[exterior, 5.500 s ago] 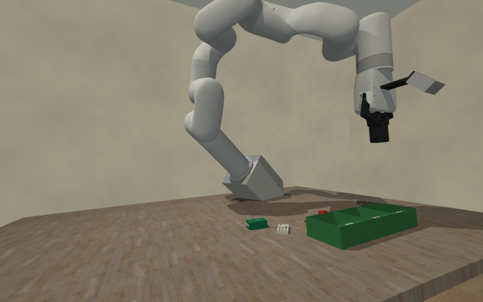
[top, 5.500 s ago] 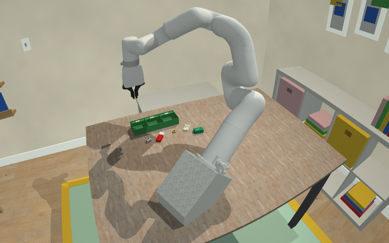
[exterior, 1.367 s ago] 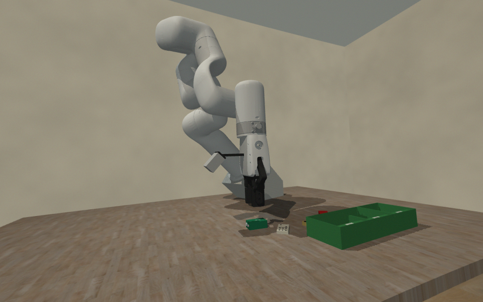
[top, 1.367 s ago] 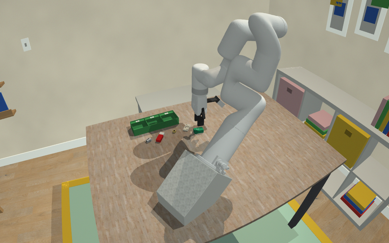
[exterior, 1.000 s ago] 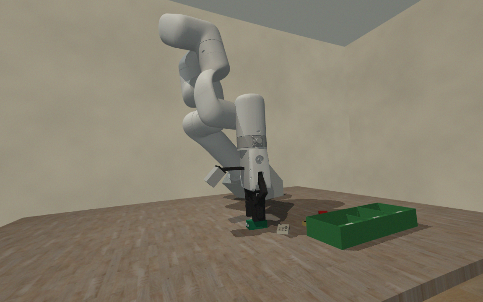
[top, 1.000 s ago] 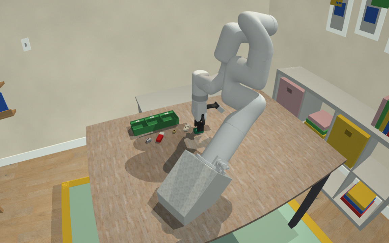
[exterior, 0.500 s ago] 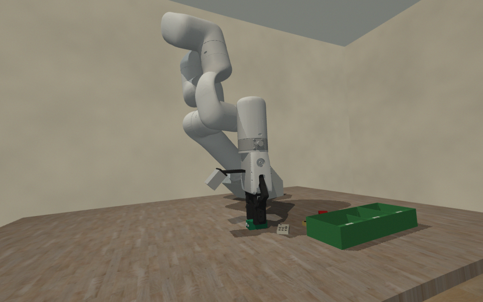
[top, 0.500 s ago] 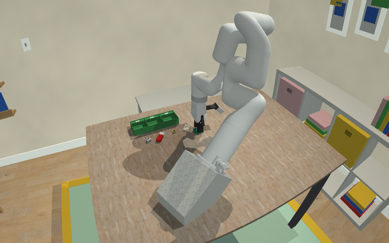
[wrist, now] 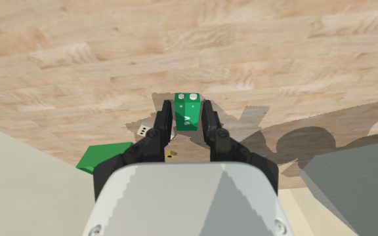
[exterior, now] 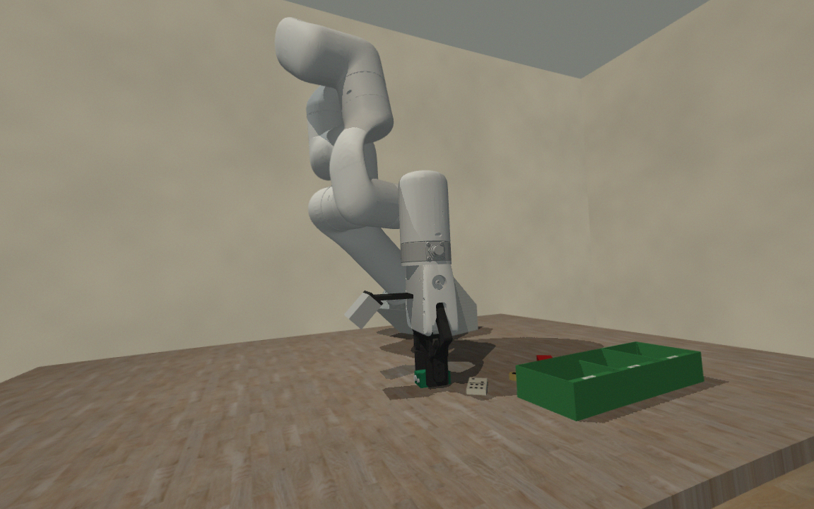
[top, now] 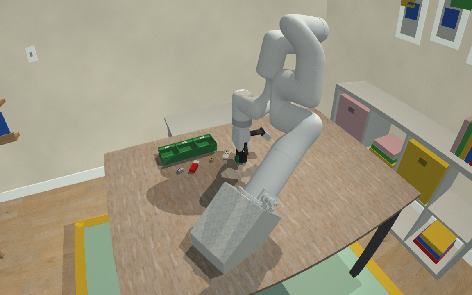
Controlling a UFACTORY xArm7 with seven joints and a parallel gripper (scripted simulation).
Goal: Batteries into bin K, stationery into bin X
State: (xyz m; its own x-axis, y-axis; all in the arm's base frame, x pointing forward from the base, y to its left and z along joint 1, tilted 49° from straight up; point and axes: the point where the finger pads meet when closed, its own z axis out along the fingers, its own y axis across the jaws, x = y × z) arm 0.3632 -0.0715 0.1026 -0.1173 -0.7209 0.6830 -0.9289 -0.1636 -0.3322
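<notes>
Now: the green 9 V battery 10 mm to the right of my hand and 10 mm below it. From my hand the other things lie so: white domino (50 mm ahead, 40 mm to the left, 20 mm below); then red-and-white eraser (30 mm ahead, 190 mm to the left, 20 mm below); then yellow nut (50 mm ahead, 110 mm to the left, 20 mm below).
</notes>
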